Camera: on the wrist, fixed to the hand. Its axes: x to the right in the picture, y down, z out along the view.
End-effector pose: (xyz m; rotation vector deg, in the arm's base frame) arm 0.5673 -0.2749 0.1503 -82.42 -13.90 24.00
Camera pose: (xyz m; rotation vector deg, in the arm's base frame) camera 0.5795 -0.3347 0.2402 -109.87 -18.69 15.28
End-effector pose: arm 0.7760 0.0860 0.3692 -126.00 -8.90 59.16
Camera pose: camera 0.8119 0.1235 0.4647 -151.94 -26.44 54.14
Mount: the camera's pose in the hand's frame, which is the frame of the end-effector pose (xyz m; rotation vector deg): -0.0220 -0.0951 -0.0478 -27.86 4.80 -2.82
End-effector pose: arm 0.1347 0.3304 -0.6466 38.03 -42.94 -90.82
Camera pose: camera 0.1153 0.3561 -0.7504 22.26 -15.28 -96.84
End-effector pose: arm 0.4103 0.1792 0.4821 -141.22 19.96 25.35
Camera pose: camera 0.4341 0.2279 0.5763 -169.83 13.31 25.46
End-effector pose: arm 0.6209 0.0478 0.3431 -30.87 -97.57 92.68
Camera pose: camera 0.6869 0.0522 0.4293 -44.52 -116.48 64.37
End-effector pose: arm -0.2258 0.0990 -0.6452 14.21 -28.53 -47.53
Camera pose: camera -0.2748 0.0542 -0.7313 -8.80 -11.52 -54.87
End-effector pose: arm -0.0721 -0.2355 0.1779 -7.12 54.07 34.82
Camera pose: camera -0.0649 -0.3408 0.1519 -34.89 49.01 44.82
